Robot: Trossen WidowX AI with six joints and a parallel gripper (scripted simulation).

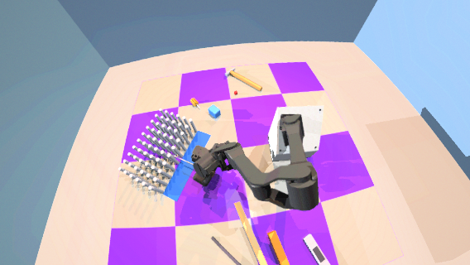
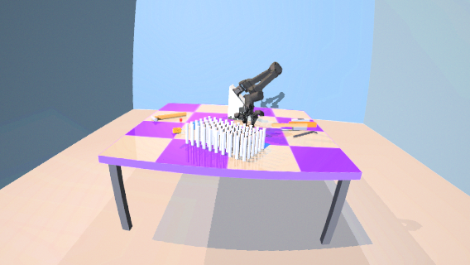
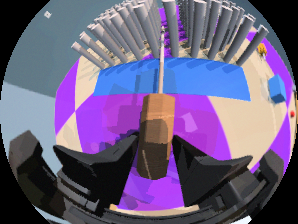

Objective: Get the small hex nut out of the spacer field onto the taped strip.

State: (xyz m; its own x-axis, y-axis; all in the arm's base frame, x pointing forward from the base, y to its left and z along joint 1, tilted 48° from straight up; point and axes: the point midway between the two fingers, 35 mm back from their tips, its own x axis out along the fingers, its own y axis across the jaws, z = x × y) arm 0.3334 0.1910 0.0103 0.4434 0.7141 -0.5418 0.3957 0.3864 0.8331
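My gripper tip is 100 mm short of the blue taped strip, 40 mm to the left of it and 40 mm above it. The rest, counted from my gripper tip: hook tool: 100 mm ahead, 40 mm to the right, 10 mm below; then small screwdriver: 410 mm to the right, 90 mm ahead, 20 mm below; then blue cube: 330 mm to the right, 30 mm behind, 20 mm below.
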